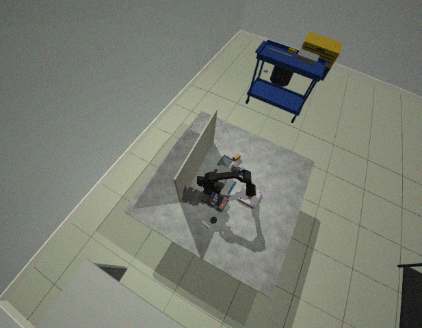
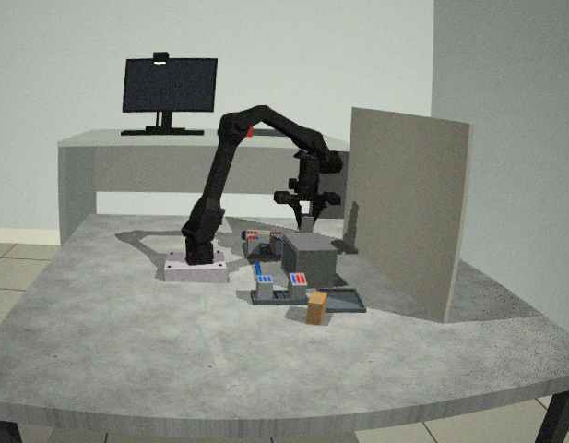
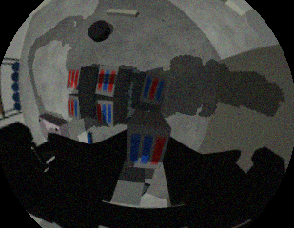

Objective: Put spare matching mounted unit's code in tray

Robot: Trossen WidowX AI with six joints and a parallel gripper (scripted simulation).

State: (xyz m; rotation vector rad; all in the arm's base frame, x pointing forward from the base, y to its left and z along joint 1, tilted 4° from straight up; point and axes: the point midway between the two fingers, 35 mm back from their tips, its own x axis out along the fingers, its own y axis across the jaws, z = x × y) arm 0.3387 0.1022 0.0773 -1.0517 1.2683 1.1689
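The dark flat tray lies 350 mm to the right of my gripper tip, 80 mm below it and 50 mm behind it. The rest, counted from my gripper tip: rack: 80 mm below, 70 mm behind, 40 mm to the left; then grey mounted unit: 160 mm to the right, 60 mm behind, 40 mm below; then grey spare block: 20 mm above.
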